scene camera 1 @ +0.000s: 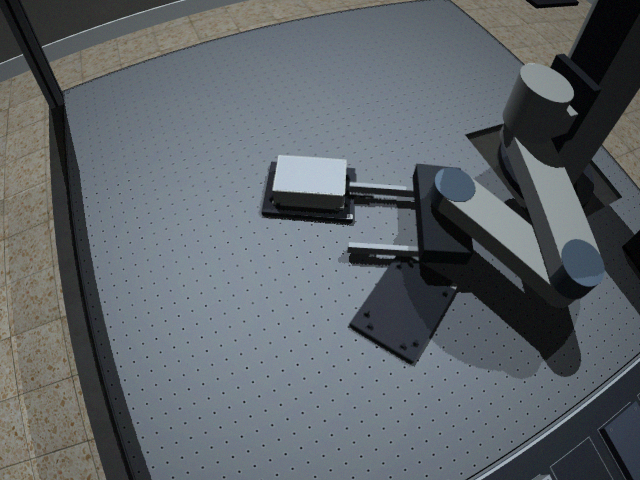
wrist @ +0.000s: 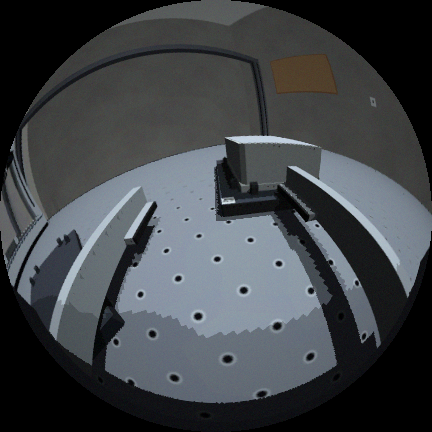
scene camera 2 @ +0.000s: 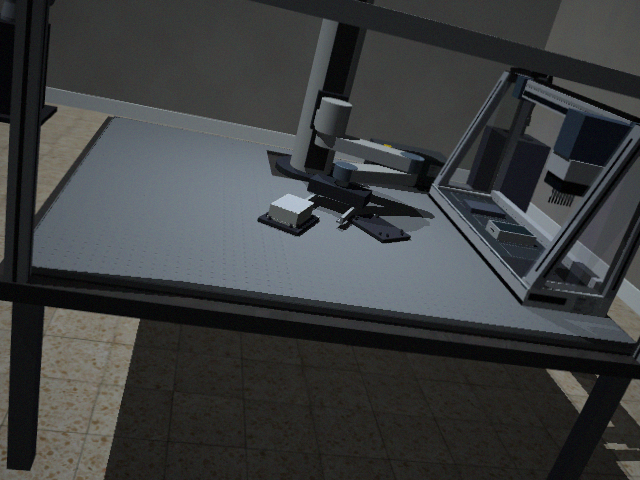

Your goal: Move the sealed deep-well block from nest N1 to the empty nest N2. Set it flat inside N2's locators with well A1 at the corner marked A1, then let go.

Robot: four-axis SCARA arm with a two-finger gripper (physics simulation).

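Places are measured from the arm's base along level axes (x down, y left, z ahead), in metres.
Pixels of known places: gripper, fingertip midpoint: [scene camera 1: 348,216] [wrist: 214,183] [scene camera 2: 320,213]; arm's base, link origin: [scene camera 2: 308,172].
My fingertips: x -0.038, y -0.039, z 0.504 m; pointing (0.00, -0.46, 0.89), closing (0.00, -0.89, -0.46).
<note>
Ahead of a thing's pixels: the offset from my fingertips to its middle. "spot": to the spot under its first point. Level surfaces: height alone.
The white sealed block @(dy -0.090, dx -0.007, dz +0.033 m) [scene camera 1: 310,175] [scene camera 2: 291,209] [wrist: 280,162] sits flat on dark nest N1 @(dy -0.090, dx +0.015, dz +0.033 m) [scene camera 1: 267,210] [scene camera 2: 265,221] [wrist: 255,207]. A small pale corner label @(spot: dy -0.006, dx +0.014, dz -0.008 m) [wrist: 228,200] shows on N1's near left corner in the wrist view. My gripper [scene camera 1: 349,222] [scene camera 2: 326,209] [wrist: 214,183] is open and empty, low over the table. Its fingers point at N1's side but are offset: one tip is close to the block's end, the other lies out beyond N1's edge. Dark nest N2 @(dy +0.184, dx +0.015, dz -0.018 m) [scene camera 1: 400,317] [scene camera 2: 379,227] [wrist: 57,270] is empty, turned at an angle, and partly shaded; its label is hard to read.
The arm's links [scene camera 1: 496,232] and column [scene camera 2: 311,103] stand behind the gripper. N2 lies close beside the outer finger and the gripper body. A framed liquid-handling machine [scene camera 2: 583,211] stands at the right in scene camera 2. The perforated table @(dx +0.025 m) [scene camera 1: 206,335] [scene camera 2: 180,232] carries both nests.
</note>
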